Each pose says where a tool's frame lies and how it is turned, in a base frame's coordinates. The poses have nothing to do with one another.
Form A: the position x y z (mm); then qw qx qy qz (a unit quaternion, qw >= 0).
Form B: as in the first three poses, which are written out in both.
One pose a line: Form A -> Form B
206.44 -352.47 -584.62 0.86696 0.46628 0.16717 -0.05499 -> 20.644 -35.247 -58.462 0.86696 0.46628 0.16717 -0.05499
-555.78 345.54 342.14 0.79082 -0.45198 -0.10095 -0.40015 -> -55.578 34.554 34.214 0.79082 -0.45198 -0.10095 -0.40015
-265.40 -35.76 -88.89 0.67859 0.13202 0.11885 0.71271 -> -26.540 -3.576 -8.889 0.67859 0.13202 0.11885 0.71271
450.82 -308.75 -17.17 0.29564 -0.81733 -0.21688 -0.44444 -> 45.082 -30.875 -1.717 0.29564 -0.81733 -0.21688 -0.44444
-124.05 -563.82 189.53 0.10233 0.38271 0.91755 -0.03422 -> -12.405 -56.382 18.953 0.10233 0.38271 0.91755 -0.03422
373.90 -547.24 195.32 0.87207 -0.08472 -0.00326 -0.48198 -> 37.390 -54.724 19.532 0.87207 -0.08472 -0.00326 -0.48198
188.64 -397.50 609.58 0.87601 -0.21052 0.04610 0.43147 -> 18.864 -39.750 60.958 0.87601 -0.21052 0.04610 0.43147
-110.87 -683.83 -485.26 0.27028 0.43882 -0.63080 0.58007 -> -11.087 -68.383 -48.526 0.27028 0.43882 -0.63080 0.58007
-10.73 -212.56 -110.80 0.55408 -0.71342 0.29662 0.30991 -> -1.073 -21.256 -11.080 0.55408 -0.71342 0.29662 0.30991
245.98 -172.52 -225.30 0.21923 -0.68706 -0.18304 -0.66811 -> 24.598 -17.252 -22.530 0.21923 -0.68706 -0.18304 -0.66811
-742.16 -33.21 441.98 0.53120 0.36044 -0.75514 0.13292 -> -74.216 -3.321 44.198 0.53120 0.36044 -0.75514 0.13292
